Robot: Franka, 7 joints.
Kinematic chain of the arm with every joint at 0, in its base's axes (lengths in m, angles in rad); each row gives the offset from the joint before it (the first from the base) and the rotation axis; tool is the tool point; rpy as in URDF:
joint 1: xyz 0 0 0.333 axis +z
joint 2: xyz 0 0 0 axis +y
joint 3: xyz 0 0 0.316 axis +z
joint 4: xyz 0.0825 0 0 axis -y
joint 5: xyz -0.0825 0 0.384 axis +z
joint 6: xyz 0 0 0 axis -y
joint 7: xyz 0.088 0 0 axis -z
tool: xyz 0 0 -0.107 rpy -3.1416 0 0
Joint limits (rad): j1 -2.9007..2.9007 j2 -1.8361..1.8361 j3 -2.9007..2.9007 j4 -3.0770..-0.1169 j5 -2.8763..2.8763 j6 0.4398..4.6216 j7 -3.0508..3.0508
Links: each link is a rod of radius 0.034 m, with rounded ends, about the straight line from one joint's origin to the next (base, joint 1, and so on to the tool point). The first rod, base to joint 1, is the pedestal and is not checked.
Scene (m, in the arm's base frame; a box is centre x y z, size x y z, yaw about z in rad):
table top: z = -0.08
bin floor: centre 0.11 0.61 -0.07 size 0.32 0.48 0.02 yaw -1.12
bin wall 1: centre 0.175 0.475 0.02 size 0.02 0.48 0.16 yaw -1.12
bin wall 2: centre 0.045 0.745 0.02 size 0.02 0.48 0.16 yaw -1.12
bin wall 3: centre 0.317 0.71 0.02 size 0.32 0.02 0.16 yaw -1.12
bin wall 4: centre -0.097 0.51 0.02 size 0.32 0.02 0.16 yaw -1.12
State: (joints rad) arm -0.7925 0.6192 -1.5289 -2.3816 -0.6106 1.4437 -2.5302
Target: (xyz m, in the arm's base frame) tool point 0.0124 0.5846 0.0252
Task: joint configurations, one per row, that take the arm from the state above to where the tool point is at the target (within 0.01 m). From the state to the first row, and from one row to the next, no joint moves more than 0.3 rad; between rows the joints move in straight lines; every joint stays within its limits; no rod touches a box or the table.
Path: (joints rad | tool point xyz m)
1: -0.5859 0.5703 -1.2697 -2.3273 -0.6277 1.3683 -2.5013 | -0.1890 -0.3556 0.3030
2: -0.3793 0.5215 -1.0106 -2.2730 -0.6448 1.2930 -2.4724 | -0.0126 -0.4085 0.2732
3: -0.1727 0.4726 -0.7514 -2.2188 -0.6618 1.2176 -2.4435 | 0.1758 -0.3761 0.2566
4: 0.0340 0.4237 -0.4923 -2.1645 -0.6789 1.1423 -2.4145 | 0.3347 -0.2605 0.2555
5: 0.2406 0.3749 -0.2331 -2.1102 -0.6960 1.0669 -2.3856 | 0.4276 -0.0830 0.2707
6: 0.4725 0.4222 -0.0616 -2.0502 -0.6439 1.2750 -2.4218 | 0.4531 0.1136 0.2347
7: 0.7044 0.4694 0.1100 -1.9902 -0.5918 1.4830 -2.4579 | 0.3879 0.3185 0.2090
8: 0.9363 0.5167 0.2816 -1.9302 -0.5397 1.6910 -2.4941 | 0.2332 0.4885 0.1990
9: 1.1682 0.5640 0.4531 -1.8702 -0.4876 1.8990 -2.5302 | 0.0124 0.5846 0.2089
10: 1.1822 0.7737 0.4217 -1.7856 -0.5018 1.9817 -2.5302 | 0.0142 0.5928 0.1197
11: 1.1961 0.9833 0.3902 -1.7010 -0.5159 2.0643 -2.5302 | 0.0124 0.5846 0.0252

